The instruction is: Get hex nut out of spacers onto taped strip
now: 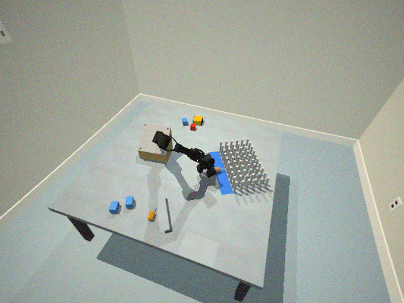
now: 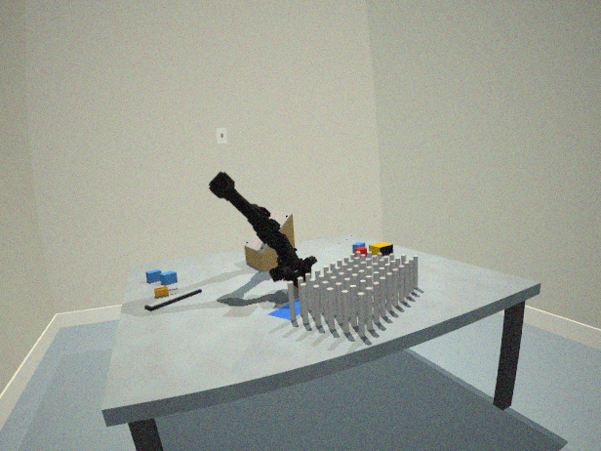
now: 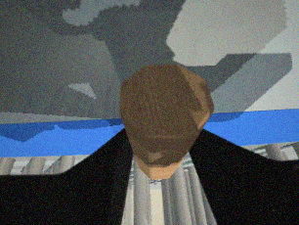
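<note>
The blue taped strip is 40 mm ahead of my gripper tip, 20 mm to the left of it and 10 mm below it. The rest, counted from my gripper tip: red block 440 mm to the left, 280 mm behind, 10 mm above; then hex nut 190 mm ahead, 90 mm to the left, 10 mm below; then wooden-handled tool 90 mm ahead, 40 mm to the left.
</note>
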